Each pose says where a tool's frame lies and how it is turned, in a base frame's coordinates. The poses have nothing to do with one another.
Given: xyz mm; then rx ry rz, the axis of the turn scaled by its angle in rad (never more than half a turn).
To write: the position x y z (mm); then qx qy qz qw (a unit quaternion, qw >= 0). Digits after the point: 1 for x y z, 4 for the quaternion.
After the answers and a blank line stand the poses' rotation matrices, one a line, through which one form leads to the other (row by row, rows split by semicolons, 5 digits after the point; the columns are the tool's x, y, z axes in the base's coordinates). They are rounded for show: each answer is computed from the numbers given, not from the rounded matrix.
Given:
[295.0, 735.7, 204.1, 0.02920, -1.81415, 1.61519]
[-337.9, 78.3, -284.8, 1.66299, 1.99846, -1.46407]
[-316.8, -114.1, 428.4, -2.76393, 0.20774, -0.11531]
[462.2, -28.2, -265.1, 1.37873, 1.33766, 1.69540]
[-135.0, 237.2, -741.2, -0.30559, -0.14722, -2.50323]
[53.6, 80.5, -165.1, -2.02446, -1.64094, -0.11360]
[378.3, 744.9, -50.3, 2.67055, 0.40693, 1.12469]
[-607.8, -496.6, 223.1, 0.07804, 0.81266, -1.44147]
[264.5, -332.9, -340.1, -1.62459, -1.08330, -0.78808]
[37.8, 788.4, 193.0, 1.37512, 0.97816, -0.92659]
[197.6, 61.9, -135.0, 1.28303, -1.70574, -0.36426]
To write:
[295.0, 735.7, 204.1, 0.0113, -0.6999, 0.6232, 0.3487]
[-337.9, 78.3, -284.8, 0.5556, 0.6677, -0.4892, 0.0788]
[-316.8, -114.1, 428.4, -0.9796, 0.0736, -0.0409, 0.1827]
[462.2, -28.2, -265.1, 0.5157, 0.5003, 0.6341, 0.2857]
[-135.0, 237.2, -741.2, -0.1153, -0.0555, -0.9444, 0.3029]
[53.6, 80.5, -165.1, -0.7487, -0.6069, -0.0420, 0.2634]
[378.3, 744.9, -50.3, 0.9074, 0.1383, 0.3821, 0.1075]
[-607.8, -496.6, 223.1, 0.0347, 0.3614, -0.6411, 0.6761]
[264.5, -332.9, -340.1, -0.6703, -0.4470, -0.3252, 0.4951]
[37.8, 788.4, 193.0, 0.5862, 0.4170, -0.3950, 0.5714]
[197.6, 61.9, -135.0, 0.5233, -0.6958, -0.1486, 0.4690]

-0.75652 -0.45041 -0.47414; 0.41887 0.22305 -0.88023; 0.50222 -0.86451 0.01992
-0.37016 0.81907 -0.43829; 0.66484 -0.09594 -0.74080; -0.64882 -0.56561 -0.50903
0.98582 -0.12931 0.10697; -0.15917 -0.92240 0.35192; 0.05316 -0.36395 -0.92990
-0.30490 0.15370 0.93990; 0.87835 -0.33612 0.33990; 0.36816 0.92919 -0.03252
-0.78991 0.58493 0.18411; -0.55932 -0.81032 0.17475; 0.25140 0.03506 0.96725
0.25990 0.93086 -0.25682; 0.88659 -0.12464 0.44544; 0.38264 -0.34346 -0.85769
0.66972 0.16874 0.72319; 0.33307 -0.93865 -0.08944; 0.66373 0.30077 -0.68483
-0.08329 0.89202 0.44425; -0.84184 0.17557 -0.51037; -0.53326 -0.41650 0.73632
0.38894 0.92124 -0.00666; 0.27726 -0.11015 0.95446; 0.87855 -0.37307 -0.29827
0.34023 0.94025 0.01343; 0.03746 0.00072 -0.99930; -0.93960 0.34049 -0.03498
-0.01231 -0.58887 -0.80814; -0.86760 0.40808 -0.28414; 0.49711 0.69764 -0.51592

